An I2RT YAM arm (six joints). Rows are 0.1 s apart.
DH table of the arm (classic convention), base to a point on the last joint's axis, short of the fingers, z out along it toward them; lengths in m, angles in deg. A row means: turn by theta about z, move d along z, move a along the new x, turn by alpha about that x. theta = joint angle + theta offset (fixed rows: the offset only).
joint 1: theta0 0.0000; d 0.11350; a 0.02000; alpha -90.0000
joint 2: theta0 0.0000; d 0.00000; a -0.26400; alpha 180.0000
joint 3: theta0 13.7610; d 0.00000; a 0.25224; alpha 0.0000
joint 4: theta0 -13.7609; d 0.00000; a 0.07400; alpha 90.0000
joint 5: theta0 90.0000; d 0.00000; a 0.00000; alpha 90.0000
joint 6: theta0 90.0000; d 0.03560; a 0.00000; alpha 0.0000
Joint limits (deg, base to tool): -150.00..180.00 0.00..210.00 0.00..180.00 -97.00..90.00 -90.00..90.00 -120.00..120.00
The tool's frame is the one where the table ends.
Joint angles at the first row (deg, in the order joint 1, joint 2, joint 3, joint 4, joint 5, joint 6):
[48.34 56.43 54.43 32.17 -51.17 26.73]
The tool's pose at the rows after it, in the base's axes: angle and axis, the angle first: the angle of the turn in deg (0 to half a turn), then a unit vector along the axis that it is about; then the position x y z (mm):
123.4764 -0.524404 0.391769 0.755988 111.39 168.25 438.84
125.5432 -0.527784 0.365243 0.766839 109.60 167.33 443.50
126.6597 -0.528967 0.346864 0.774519 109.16 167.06 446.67
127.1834 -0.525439 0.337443 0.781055 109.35 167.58 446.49
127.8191 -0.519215 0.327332 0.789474 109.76 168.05 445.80
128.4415 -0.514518 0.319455 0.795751 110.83 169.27 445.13
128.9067 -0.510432 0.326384 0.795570 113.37 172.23 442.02
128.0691 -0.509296 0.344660 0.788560 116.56 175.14 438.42
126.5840 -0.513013 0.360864 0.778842 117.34 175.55 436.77
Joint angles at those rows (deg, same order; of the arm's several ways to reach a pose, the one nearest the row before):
[48.25 56.68 54.42 37.34 -54.33 31.05]
[48.21 57.48 54.65 42.38 -56.82 35.48]
[48.12 58.34 54.84 46.70 -58.18 38.88]
[48.16 58.98 54.48 50.07 -58.38 41.24]
[48.16 59.78 53.96 54.28 -58.39 44.28]
[48.16 60.72 53.71 57.73 -58.44 46.75]
[48.21 61.30 53.48 57.63 -58.21 46.77]
[48.16 61.19 53.44 53.84 -57.36 43.58]
[48.17 60.35 53.60 49.04 -56.43 39.42]

